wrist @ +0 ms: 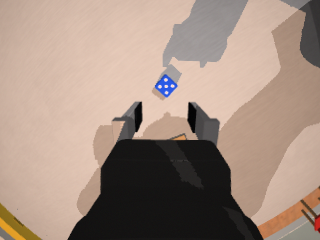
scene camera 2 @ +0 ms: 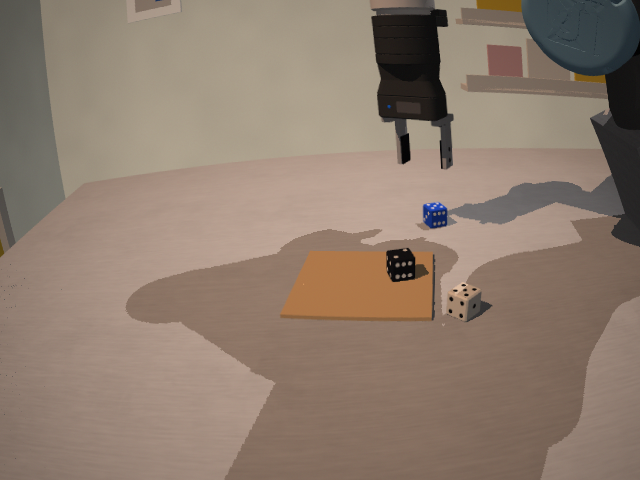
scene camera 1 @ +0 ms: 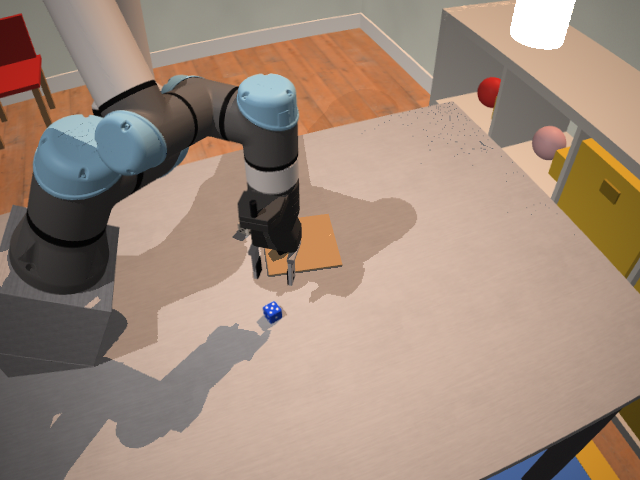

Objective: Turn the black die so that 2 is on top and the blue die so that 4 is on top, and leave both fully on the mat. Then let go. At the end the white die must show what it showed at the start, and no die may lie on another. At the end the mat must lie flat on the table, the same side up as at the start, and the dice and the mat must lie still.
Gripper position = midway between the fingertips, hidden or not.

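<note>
My gripper (scene camera 2: 425,164) is here, and I see my gripper (scene camera 1: 274,277) and my gripper (wrist: 165,111) too. There's a black die (scene camera 2: 400,262), but the wrist view does not show the black die, which is hidden by my gripper. I can see a white die (scene camera 2: 463,302) as well. And there's a mat (scene camera 2: 332,285), the same mat (scene camera 1: 318,250) that I see from scene camera 1.
</note>
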